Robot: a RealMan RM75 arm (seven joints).
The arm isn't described. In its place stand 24 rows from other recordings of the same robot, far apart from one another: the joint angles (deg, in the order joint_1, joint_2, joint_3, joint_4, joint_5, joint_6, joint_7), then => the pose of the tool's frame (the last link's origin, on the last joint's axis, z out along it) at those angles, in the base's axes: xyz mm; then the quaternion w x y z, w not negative.
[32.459, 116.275, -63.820, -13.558, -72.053, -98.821, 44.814] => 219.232 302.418 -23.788 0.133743 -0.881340 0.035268 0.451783
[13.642, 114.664, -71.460, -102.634, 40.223, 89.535, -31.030] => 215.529 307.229 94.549 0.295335 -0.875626 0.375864 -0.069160
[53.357, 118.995, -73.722, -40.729, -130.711, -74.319, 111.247] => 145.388 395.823 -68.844 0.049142 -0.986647 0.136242 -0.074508
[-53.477, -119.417, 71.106, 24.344, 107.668, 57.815, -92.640] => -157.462 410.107 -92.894 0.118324 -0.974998 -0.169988 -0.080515
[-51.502, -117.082, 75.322, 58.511, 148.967, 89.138, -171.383] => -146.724 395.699 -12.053 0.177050 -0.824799 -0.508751 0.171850
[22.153, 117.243, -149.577, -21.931, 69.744, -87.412, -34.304] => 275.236 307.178 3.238 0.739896 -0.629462 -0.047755 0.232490
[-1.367, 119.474, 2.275, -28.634, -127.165, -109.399, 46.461] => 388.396 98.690 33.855 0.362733 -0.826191 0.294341 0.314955
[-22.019, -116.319, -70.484, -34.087, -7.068, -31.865, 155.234] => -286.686 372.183 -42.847 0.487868 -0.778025 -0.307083 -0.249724
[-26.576, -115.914, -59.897, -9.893, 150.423, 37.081, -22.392] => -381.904 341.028 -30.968 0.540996 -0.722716 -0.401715 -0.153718
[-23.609, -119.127, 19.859, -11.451, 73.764, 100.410, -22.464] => -284.358 264.711 -14.178 0.492365 -0.669371 -0.191800 -0.522238
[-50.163, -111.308, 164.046, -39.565, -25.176, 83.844, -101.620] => -283.702 412.719 109.082 0.291515 -0.804228 -0.445301 -0.264468
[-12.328, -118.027, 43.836, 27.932, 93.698, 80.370, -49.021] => -354.569 254.098 -0.936 0.324319 -0.892477 -0.197226 -0.243731
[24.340, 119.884, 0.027, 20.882, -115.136, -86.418, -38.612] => 231.729 247.696 -95.237 0.515566 -0.787461 -0.194897 0.275883
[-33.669, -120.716, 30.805, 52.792, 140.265, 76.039, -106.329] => -298.867 371.234 47.044 0.270608 -0.879331 -0.384805 -0.073974
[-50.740, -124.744, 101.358, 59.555, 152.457, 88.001, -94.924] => -133.388 329.510 -103.333 0.094893 0.894652 -0.273088 -0.340612
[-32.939, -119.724, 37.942, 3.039, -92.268, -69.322, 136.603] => -283.931 324.489 -74.207 0.296229 -0.868090 -0.252720 -0.307898
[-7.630, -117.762, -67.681, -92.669, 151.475, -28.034, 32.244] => -149.455 324.516 -39.649 0.406839 -0.903078 -0.119126 -0.068853
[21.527, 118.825, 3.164, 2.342, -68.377, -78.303, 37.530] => 380.087 288.128 44.026 0.637118 -0.483035 0.378132 0.466663
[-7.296, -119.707, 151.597, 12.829, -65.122, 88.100, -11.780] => -352.740 212.128 -11.075 0.633355 -0.625789 -0.255699 -0.376654
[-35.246, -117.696, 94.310, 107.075, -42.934, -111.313, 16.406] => -80.464 267.681 6.767 0.079298 -0.951242 -0.216101 0.205306
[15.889, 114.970, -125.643, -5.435, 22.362, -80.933, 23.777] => 353.316 262.590 -1.043 0.509114 -0.755973 0.221459 0.346790
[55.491, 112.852, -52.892, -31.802, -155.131, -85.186, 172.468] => 224.062 399.166 0.346 0.133987 -0.688985 0.697810 -0.142858
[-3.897, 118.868, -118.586, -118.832, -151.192, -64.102, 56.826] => 116.955 220.684 -38.676 0.158271 -0.770657 -0.590260 -0.180638
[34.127, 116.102, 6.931, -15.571, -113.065, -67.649, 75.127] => 336.380 371.888 41.322 0.404851 -0.681094 0.449516 0.412482
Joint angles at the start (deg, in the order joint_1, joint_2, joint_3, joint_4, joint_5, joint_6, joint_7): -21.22 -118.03 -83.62 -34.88 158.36 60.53 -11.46
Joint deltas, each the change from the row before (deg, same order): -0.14 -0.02 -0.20 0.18 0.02 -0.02 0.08; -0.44 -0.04 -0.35 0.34 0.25 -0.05 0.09; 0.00 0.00 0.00 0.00 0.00 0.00 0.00; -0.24 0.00 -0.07 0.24 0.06 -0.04 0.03; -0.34 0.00 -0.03 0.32 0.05 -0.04 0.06; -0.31 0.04 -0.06 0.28 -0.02 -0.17 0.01; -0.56 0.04 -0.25 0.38 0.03 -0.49 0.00; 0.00 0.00 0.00 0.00 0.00 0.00 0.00; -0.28 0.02 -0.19 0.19 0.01 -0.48 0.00; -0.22 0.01 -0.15 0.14 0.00 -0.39 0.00; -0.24 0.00 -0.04 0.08 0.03 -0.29 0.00; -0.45 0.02 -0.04 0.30 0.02 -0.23 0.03; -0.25 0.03 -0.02 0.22 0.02 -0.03 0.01
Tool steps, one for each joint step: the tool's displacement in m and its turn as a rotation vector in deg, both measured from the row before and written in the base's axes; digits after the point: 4 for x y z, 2 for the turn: -0.0003 0.0005 0.0003 0.09 0.06 0.14; 0.0009 0.0017 0.0000 0.02 0.22 -0.03; 0.0000 0.0000 0.0000 0.00 0.00 0.00; 0.0003 0.0009 -0.0003 -0.08 0.12 0.01; 0.0007 0.0012 -0.0006 -0.13 0.17 -0.02; 0.0002 0.0013 -0.0002 -0.15 0.09 0.10; 0.0005 0.0027 -0.0003 -0.27 0.10 0.25; 0.0000 0.0000 0.0000 0.00 0.00 0.00; -0.0003 0.0016 -0.0002 -0.23 0.03 0.33; -0.0002 0.0013 -0.0002 -0.19 0.01 0.27; 0.0007 0.0013 -0.0005 -0.20 0.05 0.05; 0.0011 0.0019 -0.0006 -0.23 0.14 0.00; 0.0005 0.0009 -0.0002 -0.08 0.11 -0.03
